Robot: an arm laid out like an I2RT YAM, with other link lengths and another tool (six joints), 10 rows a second.
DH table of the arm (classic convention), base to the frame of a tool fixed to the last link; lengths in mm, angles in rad. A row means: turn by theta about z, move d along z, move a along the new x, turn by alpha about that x. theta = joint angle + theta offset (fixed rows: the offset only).
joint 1: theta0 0  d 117.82  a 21.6  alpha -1.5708
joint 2: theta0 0  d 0  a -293.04  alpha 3.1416
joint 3: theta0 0.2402  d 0  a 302.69  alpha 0
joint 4: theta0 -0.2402  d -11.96  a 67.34  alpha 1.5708
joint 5: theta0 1.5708  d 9.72  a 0  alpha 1.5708
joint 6: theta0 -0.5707  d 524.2  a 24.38  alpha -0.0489
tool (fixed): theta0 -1.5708  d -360.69  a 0  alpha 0
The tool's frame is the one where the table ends.
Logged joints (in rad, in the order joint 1, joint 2, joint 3, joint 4, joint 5, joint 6), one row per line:
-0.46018, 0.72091, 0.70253, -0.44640, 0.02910, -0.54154
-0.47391, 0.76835, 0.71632, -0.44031, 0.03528, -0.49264
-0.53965, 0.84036, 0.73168, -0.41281, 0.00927, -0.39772
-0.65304, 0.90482, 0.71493, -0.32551, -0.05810, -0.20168
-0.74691, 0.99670, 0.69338, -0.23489, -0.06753, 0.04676
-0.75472, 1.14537, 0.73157, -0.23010, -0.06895, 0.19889
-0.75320, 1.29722, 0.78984, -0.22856, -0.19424, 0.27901
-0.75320, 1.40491, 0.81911, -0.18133, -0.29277, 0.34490
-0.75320, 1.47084, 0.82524, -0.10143, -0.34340, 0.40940
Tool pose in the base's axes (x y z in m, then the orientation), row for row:
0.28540, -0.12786, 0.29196, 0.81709, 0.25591, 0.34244, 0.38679
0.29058, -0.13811, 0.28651, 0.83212, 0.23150, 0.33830, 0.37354
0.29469, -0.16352, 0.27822, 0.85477, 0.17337, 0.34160, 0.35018
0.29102, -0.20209, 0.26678, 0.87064, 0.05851, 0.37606, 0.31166
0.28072, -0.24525, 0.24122, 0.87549, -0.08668, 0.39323, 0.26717
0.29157, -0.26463, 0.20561, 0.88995, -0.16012, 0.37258, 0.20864
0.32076, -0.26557, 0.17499, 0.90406, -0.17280, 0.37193, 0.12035
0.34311, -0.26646, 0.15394, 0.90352, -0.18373, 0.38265, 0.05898
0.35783, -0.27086, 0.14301, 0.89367, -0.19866, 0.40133, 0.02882
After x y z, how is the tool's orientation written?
As a quaternion, x y z w.
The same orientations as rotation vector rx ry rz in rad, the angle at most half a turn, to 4 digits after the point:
2.0798, 0.6514, 0.8717
2.1314, 0.5930, 0.8665
2.2139, 0.4490, 0.8848
2.2978, 0.1544, 0.9925
2.3628, -0.2339, 1.0612
2.4763, -0.4455, 1.0367
2.6412, -0.5048, 1.0866
2.7366, -0.5565, 1.1590
2.7572, -0.6129, 1.2382

